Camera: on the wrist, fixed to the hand. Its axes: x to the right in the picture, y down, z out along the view.
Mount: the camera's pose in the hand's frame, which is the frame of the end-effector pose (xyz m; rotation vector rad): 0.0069 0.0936 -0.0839 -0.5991 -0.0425 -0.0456
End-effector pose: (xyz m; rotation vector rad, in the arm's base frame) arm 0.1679 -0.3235 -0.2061 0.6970 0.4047 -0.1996
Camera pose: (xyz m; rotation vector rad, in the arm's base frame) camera 0.1785 -0.1982 -0.2128 0.0946 0.4129 -0.1255
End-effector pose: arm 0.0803 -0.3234 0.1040 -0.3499 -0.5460 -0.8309
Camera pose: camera 0.1831 -0.3101 0.0325 -0.9070 -0.3343 -1.0257
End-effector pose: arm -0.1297 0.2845 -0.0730 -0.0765 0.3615 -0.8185
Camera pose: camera -0.0887 0.3495 -0.1727 -0.6613 0.5571 -0.7298
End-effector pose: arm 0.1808 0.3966 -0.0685 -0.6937 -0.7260 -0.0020
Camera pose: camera 0.2590 0.4221 -0.1638 -1.2506 -0.7874 -0.2559
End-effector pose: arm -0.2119 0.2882 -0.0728 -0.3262 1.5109 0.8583
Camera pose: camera -0.3365 0.2968 -0.0570 -0.7703 1.1750 1.2644
